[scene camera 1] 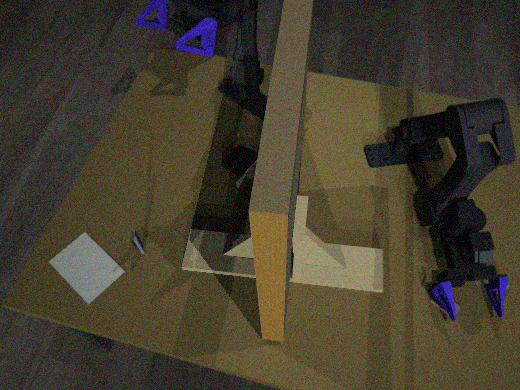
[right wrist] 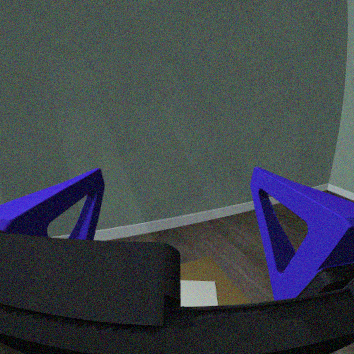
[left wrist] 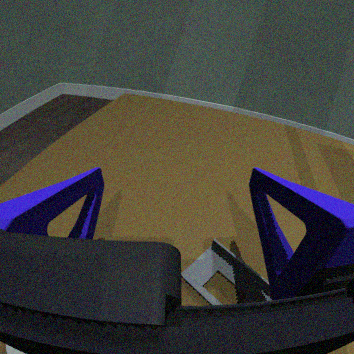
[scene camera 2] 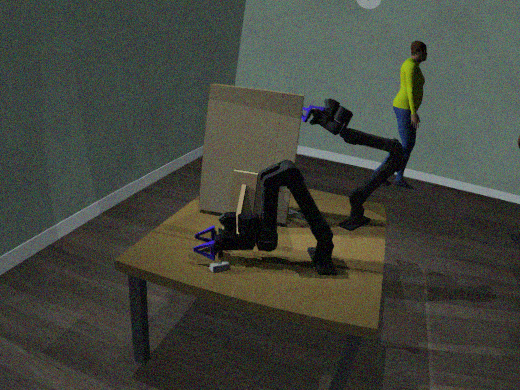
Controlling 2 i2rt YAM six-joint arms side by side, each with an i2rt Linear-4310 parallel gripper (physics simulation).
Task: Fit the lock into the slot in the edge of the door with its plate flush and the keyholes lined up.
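Places are measured from the left arm's base along level axes (x ahead, y up, z right), in millimetres.
Where they show: left gripper, fingertip midpoint: (scene camera 1: 477, 318) (left wrist: 176, 175) (scene camera 2: 194, 242); right gripper, fingertip midpoint: (scene camera 1: 156, 33) (right wrist: 176, 175) (scene camera 2: 303, 107); left arm's base, link origin: (scene camera 1: 402, 152) (scene camera 2: 321, 261); right arm's base, link origin: (scene camera 1: 249, 99) (scene camera 2: 355, 223).
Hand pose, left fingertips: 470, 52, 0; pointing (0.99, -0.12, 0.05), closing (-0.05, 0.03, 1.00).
Things, the pixels of their top centre, and the offset from my left fingertips, as dx, dy, dz. "spot": a spot on its surface instead.
- tan door, top centre: (scene camera 1: 285, 88) (scene camera 2: 257, 89) -207, +508, +371
- small grey-white block, top centre: (scene camera 2: 219, 263) -89, -30, -84
- thin grey plate with a square hole, top centre: (left wrist: 231, 281) (scene camera 1: 446, 303) -52, -42, +33
- white square, surface spot: (scene camera 1: 86, 268) spot: -256, -52, +833
- small grey sliver, surface spot: (scene camera 1: 138, 242) spot: -275, +7, +695
- grey handle-like piece, top centre: (scene camera 1: 242, 157) (scene camera 2: 306, 211) -503, -26, +432
The tan door (scene camera 1: 287, 110) (scene camera 2: 255, 130) stands upright on pale feet (scene camera 1: 357, 267); its slot does not show clearly. A small grey-white block (scene camera 2: 219, 267), apparently the lock, lies on the table below the left wrist in scene camera 2. A thin grey plate with a square hole (left wrist: 197, 270) lies near the right-hand finger in the left wrist view, partly hidden. My left gripper (scene camera 1: 478, 316) (scene camera 2: 195, 242) (left wrist: 176, 175) is open, low over the table, with nothing between its fingers. My right gripper (scene camera 1: 157, 35) (scene camera 2: 303, 115) (right wrist: 176, 175) is open and empty, raised by the door's far side.
A white square (scene camera 1: 86, 268) (right wrist: 199, 292) and a small grey sliver (scene camera 1: 138, 242) lie left of the door in scene camera 1. A grey handle-like piece (scene camera 1: 245, 175) shows beside the door. The left arm bends between the door and scene camera 2. A person (scene camera 2: 410, 90) stands beyond the table.
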